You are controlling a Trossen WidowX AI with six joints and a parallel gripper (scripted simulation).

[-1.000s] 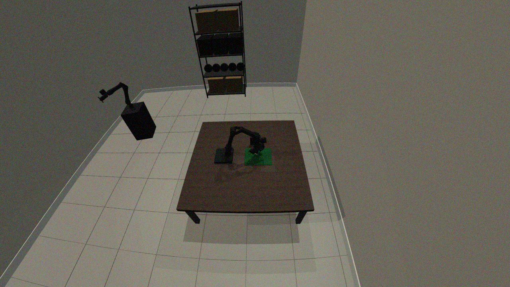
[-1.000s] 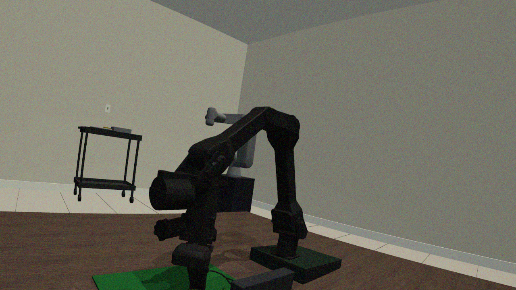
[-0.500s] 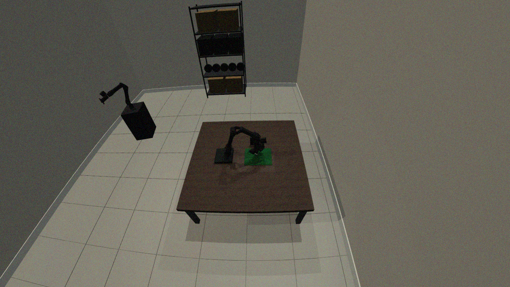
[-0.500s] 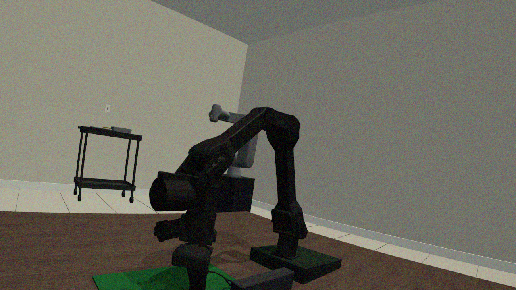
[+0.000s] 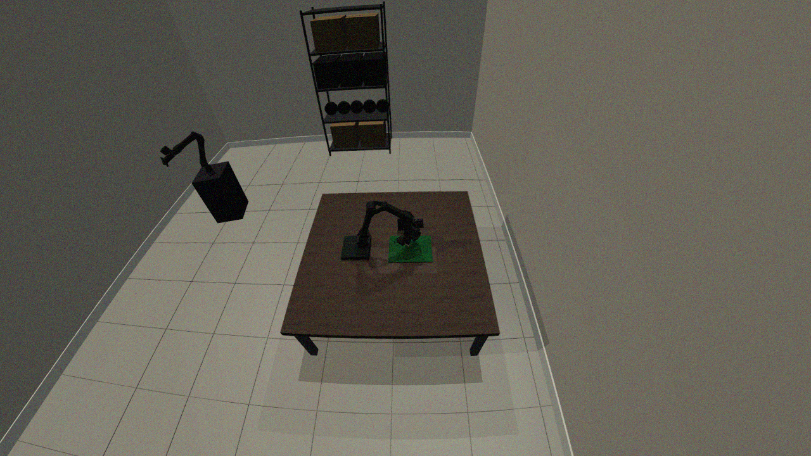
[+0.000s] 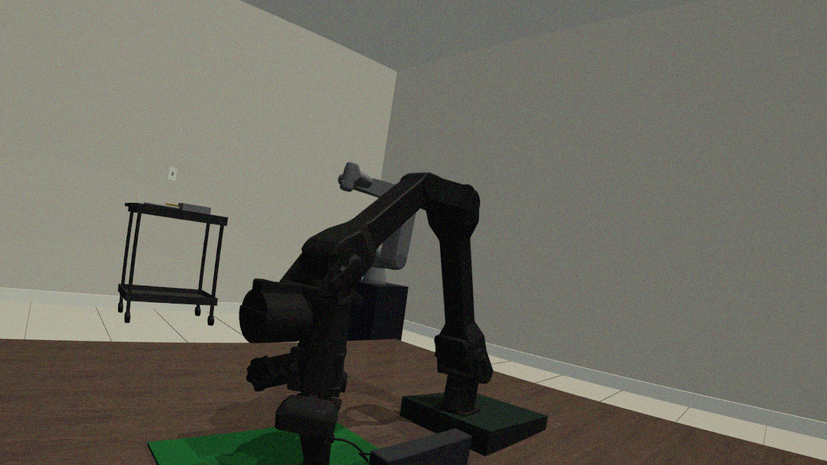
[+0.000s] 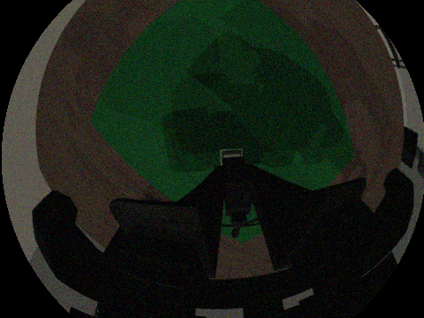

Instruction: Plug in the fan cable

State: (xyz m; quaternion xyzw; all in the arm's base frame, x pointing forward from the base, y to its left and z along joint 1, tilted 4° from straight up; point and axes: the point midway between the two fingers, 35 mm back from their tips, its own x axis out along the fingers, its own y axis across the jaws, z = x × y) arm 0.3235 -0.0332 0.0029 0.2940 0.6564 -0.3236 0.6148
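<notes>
Right now the dark plug is 10 mm behind my gripper tip, 10 mm to the left of it and 10 mm above it. Round my gripper tip: black fan 10 mm ahead, 160 mm to the left, 30 mm above; green board 10 mm ahead, 30 mm to the right, 40 mm below.
</notes>
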